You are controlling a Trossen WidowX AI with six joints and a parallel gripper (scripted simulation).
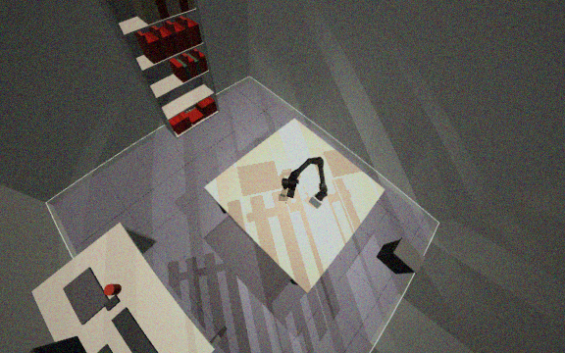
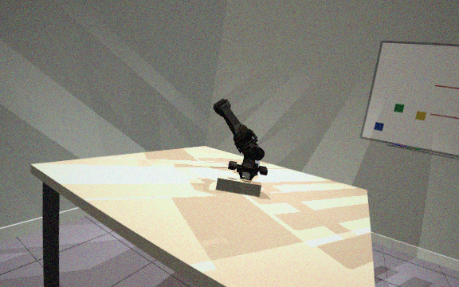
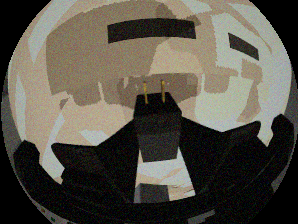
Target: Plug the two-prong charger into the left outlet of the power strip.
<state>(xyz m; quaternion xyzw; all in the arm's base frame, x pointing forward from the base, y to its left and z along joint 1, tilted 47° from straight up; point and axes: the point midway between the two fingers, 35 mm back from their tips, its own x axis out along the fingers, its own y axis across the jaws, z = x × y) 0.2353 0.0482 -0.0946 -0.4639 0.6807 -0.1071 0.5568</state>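
Now: the dark two-prong charger 10 mm ahead of my gripper tip, 10 mm to the left of it and 10 mm above it.
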